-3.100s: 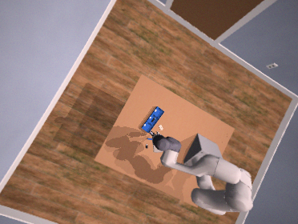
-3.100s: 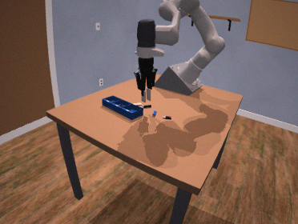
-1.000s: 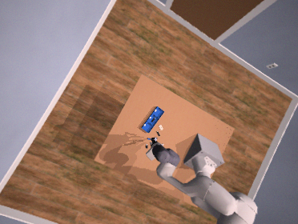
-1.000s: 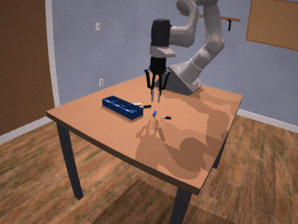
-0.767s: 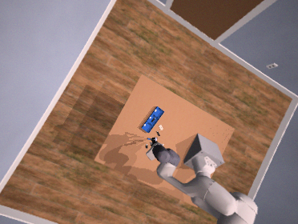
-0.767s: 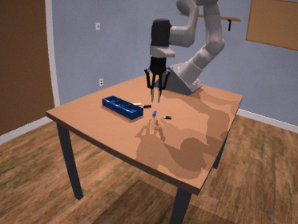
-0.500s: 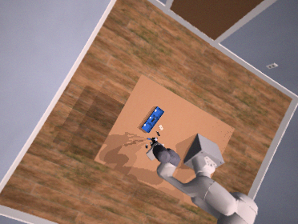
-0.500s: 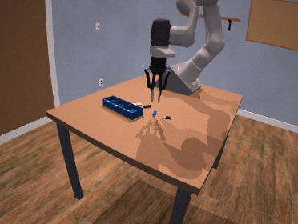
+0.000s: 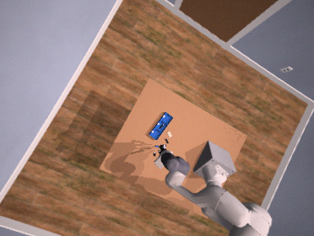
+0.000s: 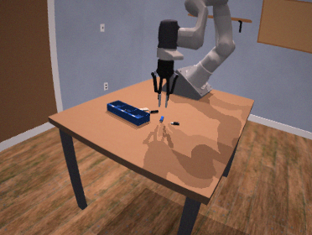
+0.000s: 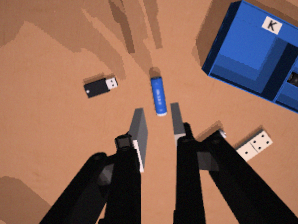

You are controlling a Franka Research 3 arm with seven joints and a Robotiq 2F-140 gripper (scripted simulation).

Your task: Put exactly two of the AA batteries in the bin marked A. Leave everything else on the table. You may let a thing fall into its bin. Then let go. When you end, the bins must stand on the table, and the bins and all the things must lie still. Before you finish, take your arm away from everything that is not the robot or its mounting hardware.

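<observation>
The blue AA battery lies 10 cm below my hand. From my hand the other things lie so: white domino (3 cm behind, 15 cm to the right, 10 cm below); blue bin (7 cm ahead, 17 cm to the right, 9 cm below); dark AA battery (5 cm behind, 8 cm to the right, 10 cm below).
</observation>
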